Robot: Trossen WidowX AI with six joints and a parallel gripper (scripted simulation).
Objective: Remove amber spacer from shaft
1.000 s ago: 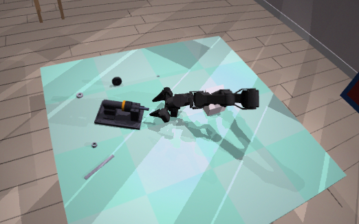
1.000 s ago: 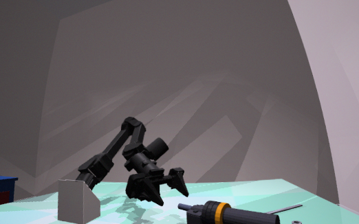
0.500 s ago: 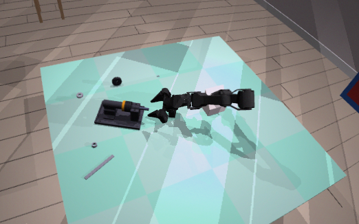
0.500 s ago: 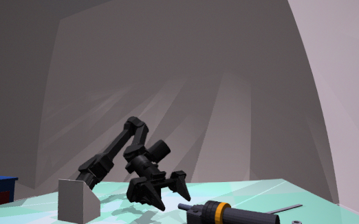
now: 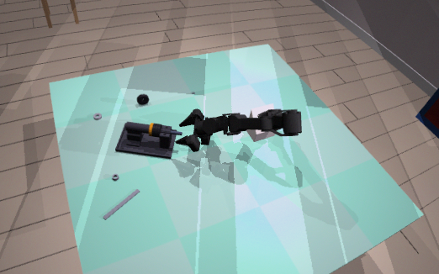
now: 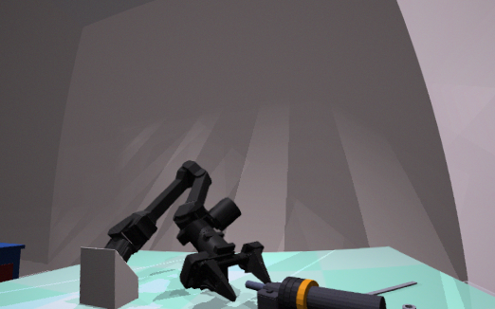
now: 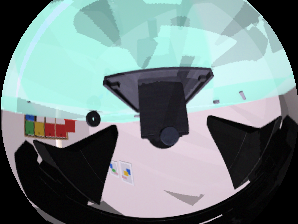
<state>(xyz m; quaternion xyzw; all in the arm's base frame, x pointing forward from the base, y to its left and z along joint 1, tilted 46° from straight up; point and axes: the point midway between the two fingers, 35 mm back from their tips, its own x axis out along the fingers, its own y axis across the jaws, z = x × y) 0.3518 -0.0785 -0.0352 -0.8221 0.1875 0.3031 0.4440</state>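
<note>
Right now my gripper tip is 60 mm short of the shaft, 40 mm to the left of it and 10 mm below it. Also, from my gripper tip: grey bar: 300 mm ahead, 160 mm to the left, 70 mm below; amber spacer: 90 mm ahead, 60 mm to the right, 10 mm above.
</note>
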